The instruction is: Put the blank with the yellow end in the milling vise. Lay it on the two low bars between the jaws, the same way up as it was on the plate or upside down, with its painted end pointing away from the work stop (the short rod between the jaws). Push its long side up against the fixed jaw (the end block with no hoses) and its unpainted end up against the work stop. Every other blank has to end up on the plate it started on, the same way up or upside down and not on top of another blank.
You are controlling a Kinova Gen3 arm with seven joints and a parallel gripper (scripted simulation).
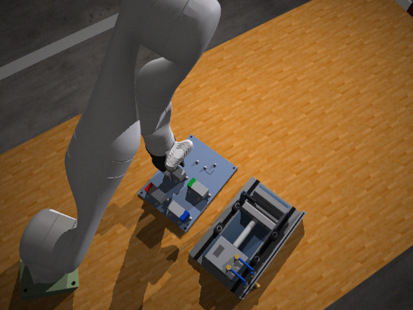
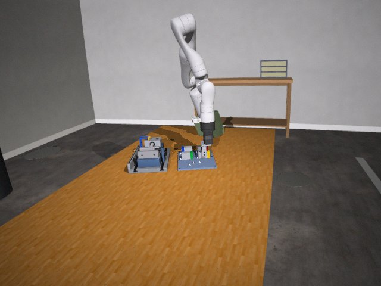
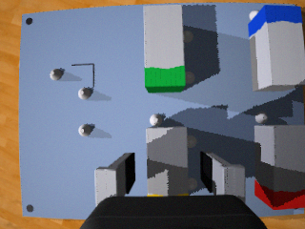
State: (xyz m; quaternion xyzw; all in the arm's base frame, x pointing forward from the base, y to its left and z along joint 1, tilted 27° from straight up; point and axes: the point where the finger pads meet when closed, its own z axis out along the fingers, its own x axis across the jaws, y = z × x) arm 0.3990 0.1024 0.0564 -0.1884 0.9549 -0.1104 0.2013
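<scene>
The yellow-ended blank lies 2 cm below my hand. From my hand the other things lie so: blue plate (4 cm to the right, 4 cm below, 2 cm ahead); then red-ended blank (8 cm behind, 3 cm to the right, 2 cm below); then green-ended blank (8 cm to the right, 3 cm ahead, 2 cm below).
</scene>
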